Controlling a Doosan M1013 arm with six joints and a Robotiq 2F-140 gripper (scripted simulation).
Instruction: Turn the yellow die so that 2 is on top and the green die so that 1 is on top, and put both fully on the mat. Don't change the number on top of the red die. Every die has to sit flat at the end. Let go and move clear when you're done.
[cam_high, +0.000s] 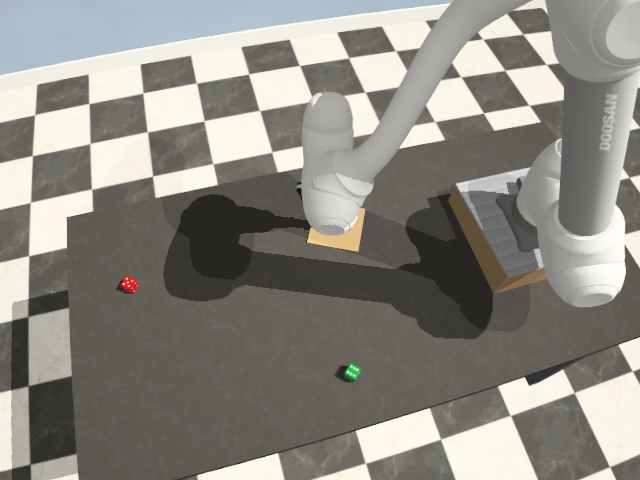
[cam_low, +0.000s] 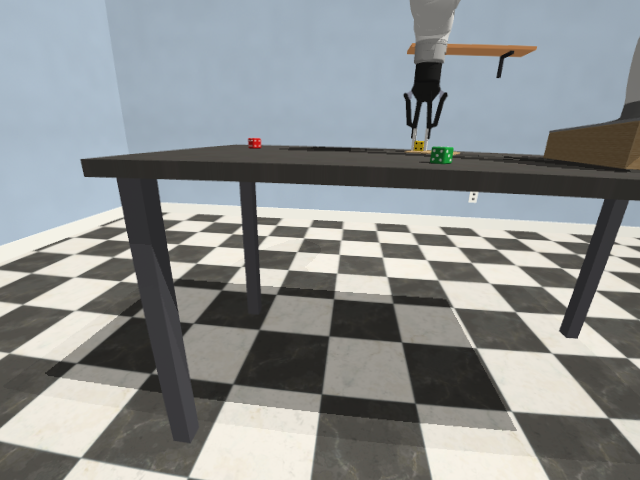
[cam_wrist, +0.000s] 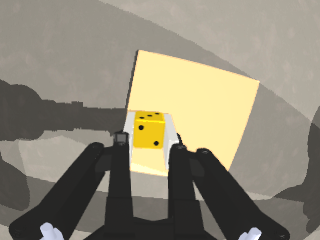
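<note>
Right now the yellow die is 2 cm below my hand. Round my hand: tan mat: 4 cm below, 4 cm behind, 1 cm to the left; then red die: 52 cm ahead, 11 cm to the left, 2 cm below; then green die: 42 cm to the left, 2 cm below.
</note>
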